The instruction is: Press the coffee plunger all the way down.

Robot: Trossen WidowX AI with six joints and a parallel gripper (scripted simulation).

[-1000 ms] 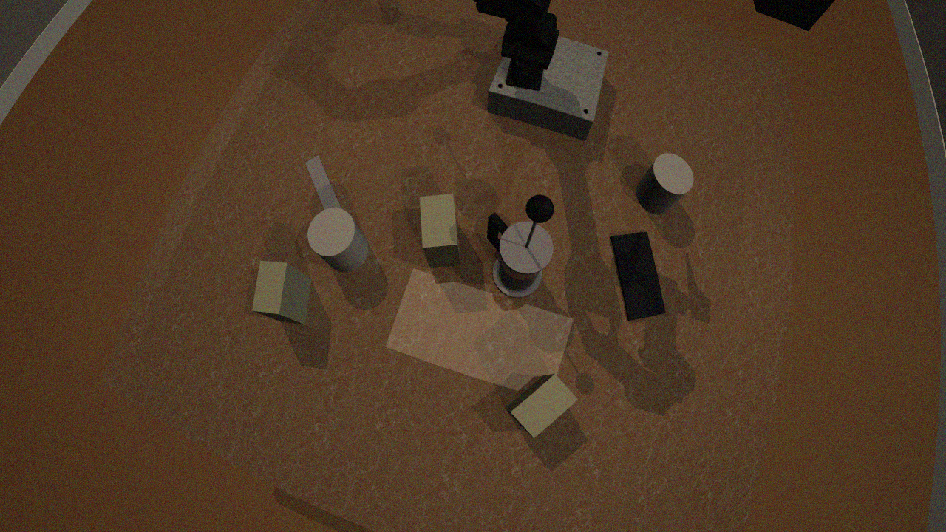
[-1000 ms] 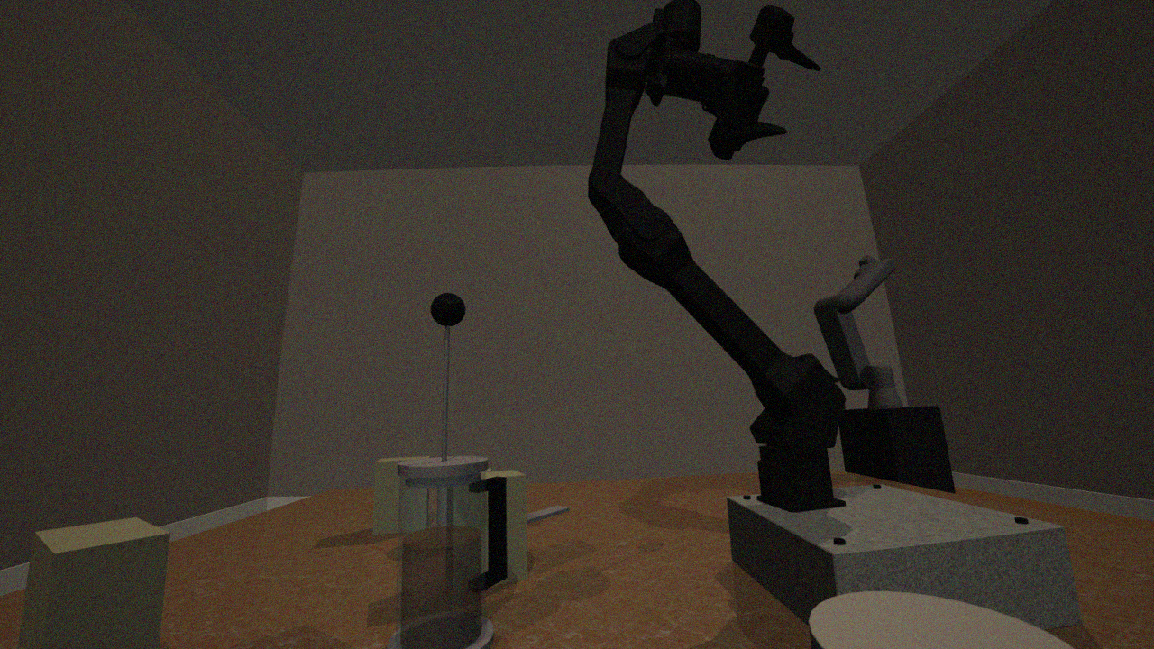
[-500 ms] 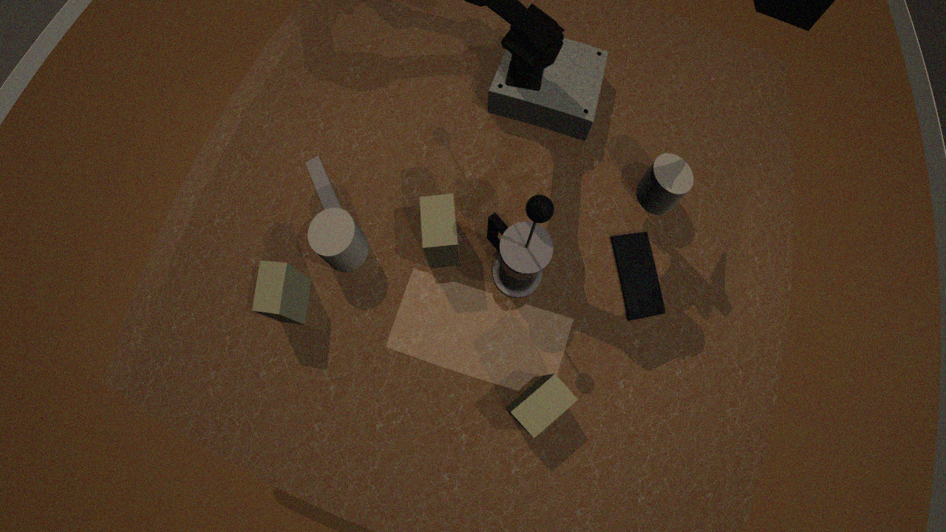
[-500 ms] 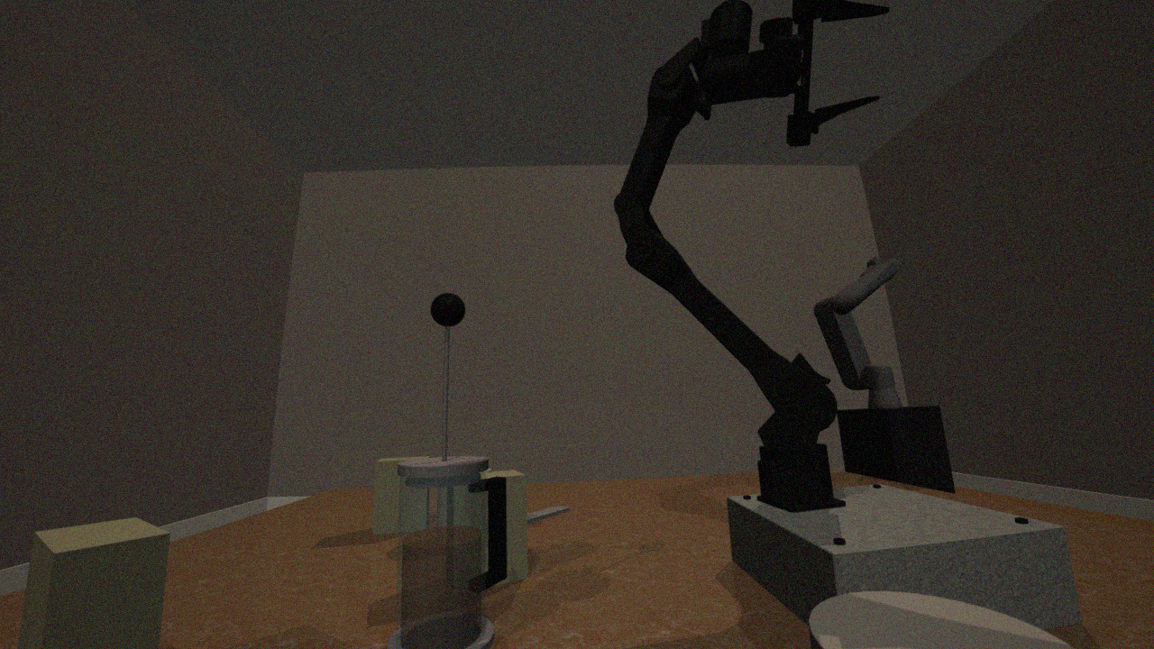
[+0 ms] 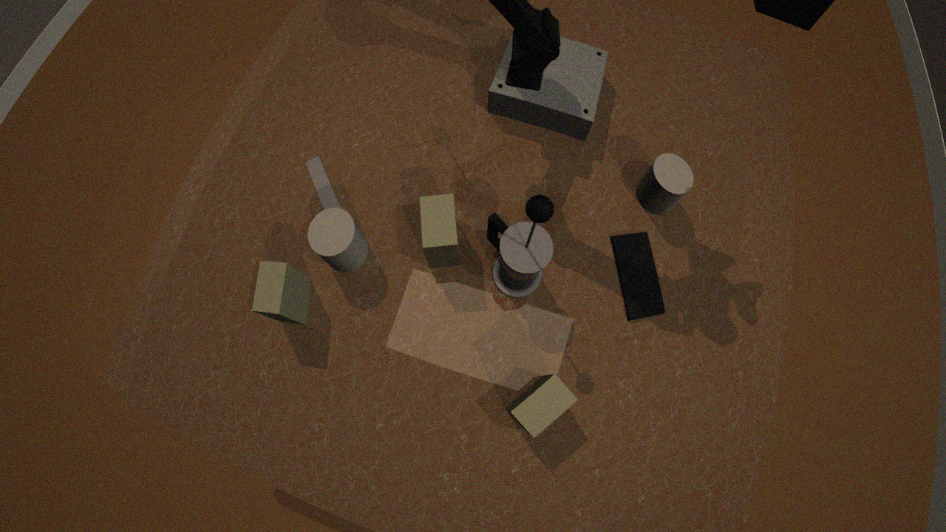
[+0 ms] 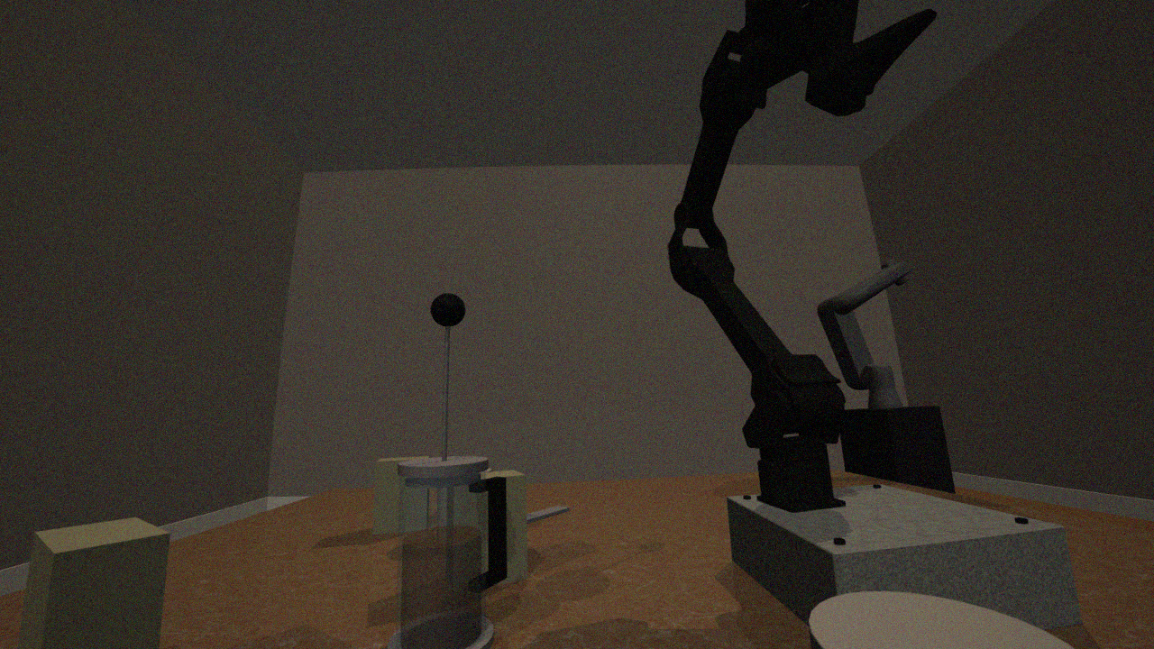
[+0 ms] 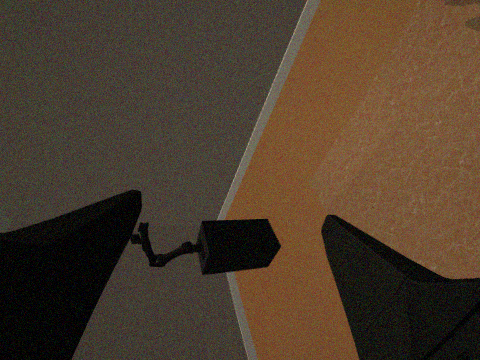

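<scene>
The coffee press is 39 cm ahead of my gripper tip, 20 cm to the right of it and 39 cm below it. From my gripper tip the other things lie so: black flat box (36 cm ahead, 3 cm to the left, 52 cm below).
</scene>
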